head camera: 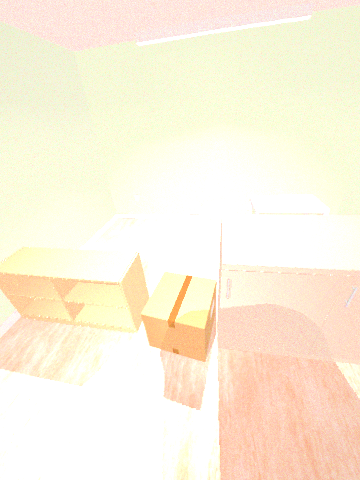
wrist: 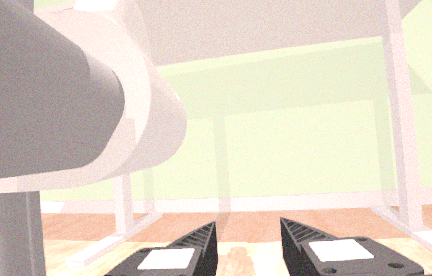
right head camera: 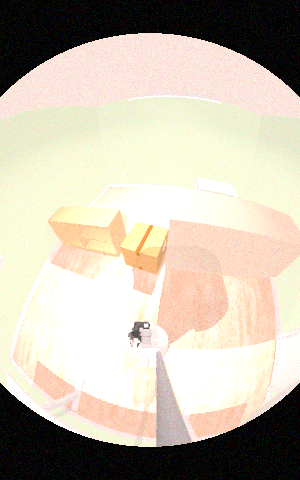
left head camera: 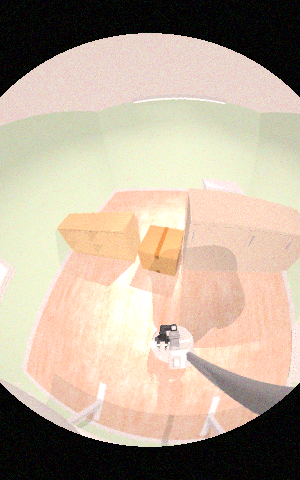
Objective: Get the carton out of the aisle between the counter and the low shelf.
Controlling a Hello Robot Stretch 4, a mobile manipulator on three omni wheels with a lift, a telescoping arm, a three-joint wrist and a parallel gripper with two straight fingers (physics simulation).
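Places are measured from the robot's base along level axes (x right, y ahead, z up), in metres.
Pixels of known places: gripper, between the fingertips: [wrist: 248, 239] [right head camera: 134, 347] [left head camera: 161, 351].
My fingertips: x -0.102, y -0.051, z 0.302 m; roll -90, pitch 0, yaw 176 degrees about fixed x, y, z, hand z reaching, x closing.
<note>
Behind a point stands the place of what it marks.
The closed brown carton [head camera: 162, 327] {y 0.954, x -0.185, z 0.282 m} [left head camera: 150, 252] {y 0.964, x -0.173, z 0.379 m} [right head camera: 135, 254] {y 0.943, x -0.142, z 0.301 m} with an orange tape strip stands upright on the floor in the aisle. The low shelf [head camera: 65, 263] {y 1.403, x -0.972, z 0.583 m} [left head camera: 100, 221] {y 1.360, x -0.801, z 0.583 m} [right head camera: 87, 215] {y 1.373, x -0.805, z 0.583 m} is on its left, with a narrow gap at most. The counter [head camera: 280, 295] {y 0.825, x 0.515, z 0.665 m} [left head camera: 240, 220] {y 0.831, x 0.655, z 0.883 m} [right head camera: 200, 242] {y 0.827, x 0.506, z 0.636 m} is close on its right; whether they touch I cannot tell. My gripper [wrist: 248, 239] {y -0.051, x -0.102, z 0.302 m} is open and empty, its two dark fingers apart. It shows small and low in the left head view [left head camera: 162, 345] {y -0.004, x -0.095, z 0.187 m} and the right head view [right head camera: 134, 342], well apart from the carton.
The wrist view shows a table with pale legs [wrist: 398, 125] {y -0.906, x -0.794, z 0.394 m} beyond the fingers, standing on the floor near a green wall. Floor shows in front of the carton and beyond it. A white boxlike thing [head camera: 290, 205] {y 2.521, x 1.502, z 0.424 m} [left head camera: 222, 186] {y 2.516, x 1.437, z 0.424 m} [right head camera: 215, 187] {y 2.503, x 1.423, z 0.424 m} shows behind the counter.
</note>
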